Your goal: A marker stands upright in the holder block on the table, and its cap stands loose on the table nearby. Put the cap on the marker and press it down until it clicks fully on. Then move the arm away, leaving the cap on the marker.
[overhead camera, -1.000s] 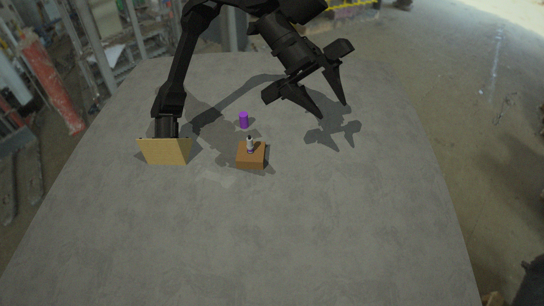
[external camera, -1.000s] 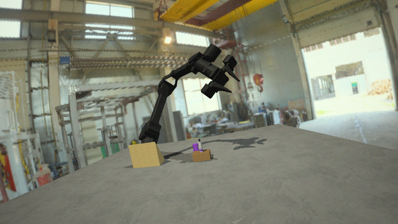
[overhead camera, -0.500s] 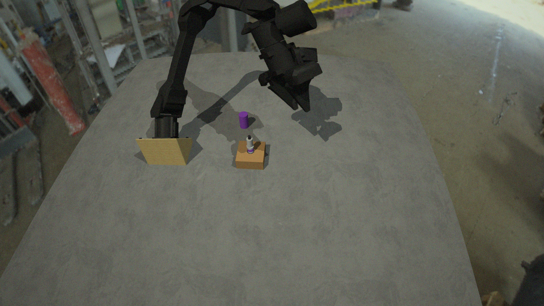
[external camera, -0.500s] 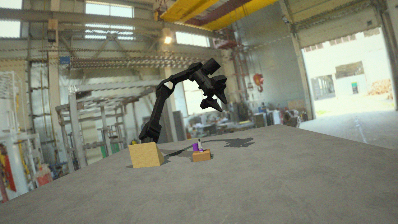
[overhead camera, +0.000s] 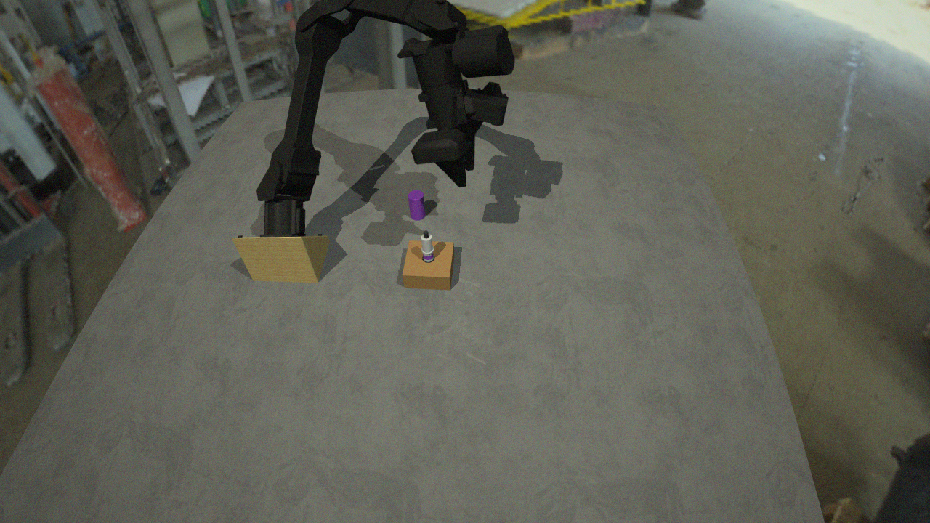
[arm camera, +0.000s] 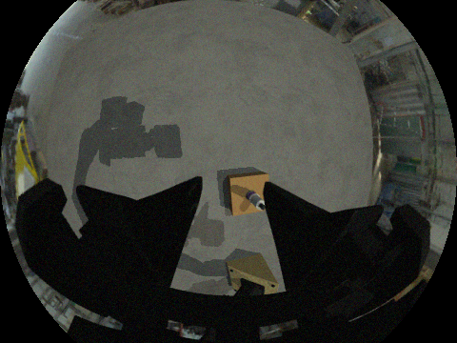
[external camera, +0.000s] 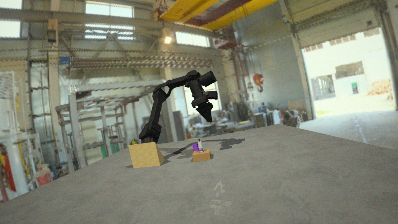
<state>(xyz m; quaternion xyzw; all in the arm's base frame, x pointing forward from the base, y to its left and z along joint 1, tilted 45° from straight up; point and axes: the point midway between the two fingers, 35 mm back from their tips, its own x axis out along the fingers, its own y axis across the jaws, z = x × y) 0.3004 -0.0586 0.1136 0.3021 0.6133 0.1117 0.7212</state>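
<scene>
My gripper tip is now 13 cm above the cap, 9 cm past it and 8 cm to the right of it. The rest, counted from my gripper tip: holder block (14 cm below, 6 cm behind, 5 cm to the right).
</scene>
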